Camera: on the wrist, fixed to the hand. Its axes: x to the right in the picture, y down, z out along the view.
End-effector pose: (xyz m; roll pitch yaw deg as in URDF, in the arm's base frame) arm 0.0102 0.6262 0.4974 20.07 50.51 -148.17
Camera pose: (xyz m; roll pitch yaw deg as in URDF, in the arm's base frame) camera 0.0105 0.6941 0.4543 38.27 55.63 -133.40
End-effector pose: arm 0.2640 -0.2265 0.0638 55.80 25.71 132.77
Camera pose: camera 0.2914 -0.2348 -0.0113 67.04 25.28 144.08
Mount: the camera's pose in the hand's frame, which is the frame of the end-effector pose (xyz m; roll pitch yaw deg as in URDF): 0.0103 -0.0730 -0.0321 6.78 8.44 5.78
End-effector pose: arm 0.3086 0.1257 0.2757 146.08 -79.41 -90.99
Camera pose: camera 0.3868 0.1086 0.2832 159.10 -89.62 -97.66
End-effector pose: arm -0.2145 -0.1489 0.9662 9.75 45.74 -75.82
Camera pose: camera -0.2849 -0.1416 0.9281 24.96 52.56 -64.14
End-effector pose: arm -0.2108 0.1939 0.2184 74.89 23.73 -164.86
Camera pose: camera -0.1862 0.1882 0.1421 85.09 20.06 -154.58
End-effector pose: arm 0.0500 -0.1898 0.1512 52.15 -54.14 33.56
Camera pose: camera 0.1180 -0.1680 0.1142 45.00 -52.27 50.38
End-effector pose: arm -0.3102 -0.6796 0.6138 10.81 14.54 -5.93
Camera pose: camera -0.3184 -0.7448 0.5674 19.58 21.63 1.82
